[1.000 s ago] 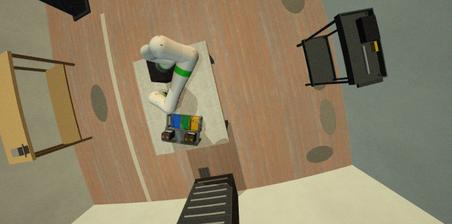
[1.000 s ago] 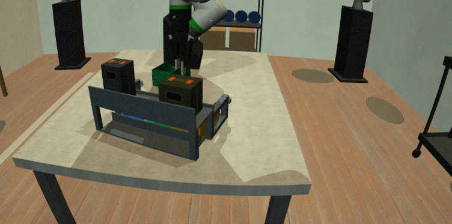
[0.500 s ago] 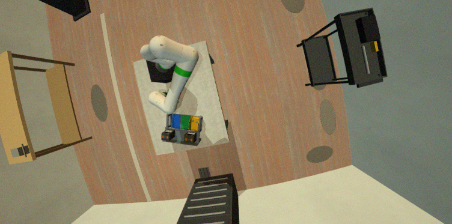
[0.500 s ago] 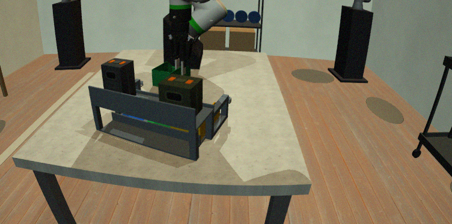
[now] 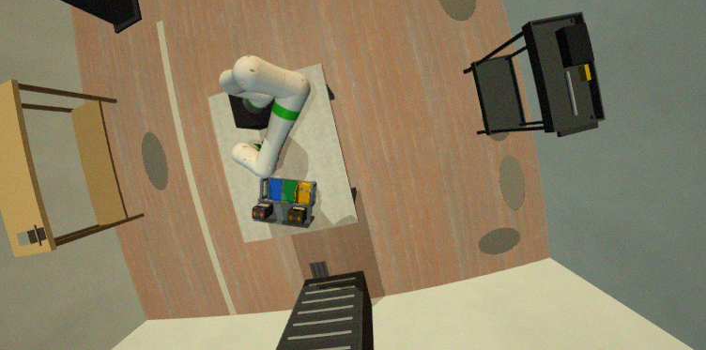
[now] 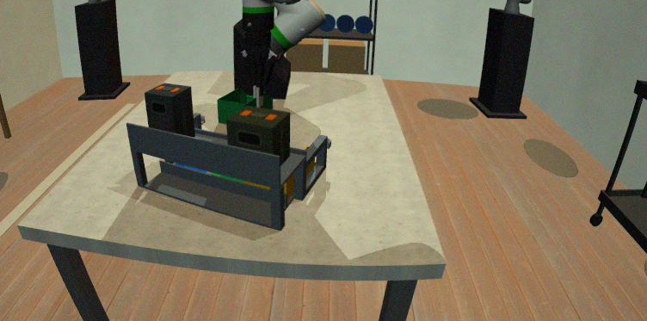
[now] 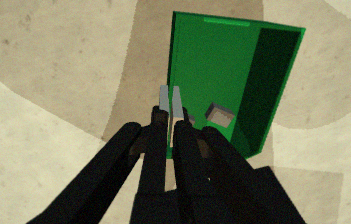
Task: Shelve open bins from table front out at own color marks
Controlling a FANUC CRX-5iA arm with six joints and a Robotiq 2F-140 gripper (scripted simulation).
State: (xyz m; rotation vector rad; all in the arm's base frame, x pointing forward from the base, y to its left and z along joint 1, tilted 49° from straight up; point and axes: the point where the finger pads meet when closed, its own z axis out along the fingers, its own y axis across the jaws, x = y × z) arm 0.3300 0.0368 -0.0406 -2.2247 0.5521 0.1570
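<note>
The green bin lies 40 mm to the right of my hand, 40 mm below it and 20 mm behind it. Round my hand: yellow bin (360 mm ahead, 70 mm to the left, 30 mm below).
</note>
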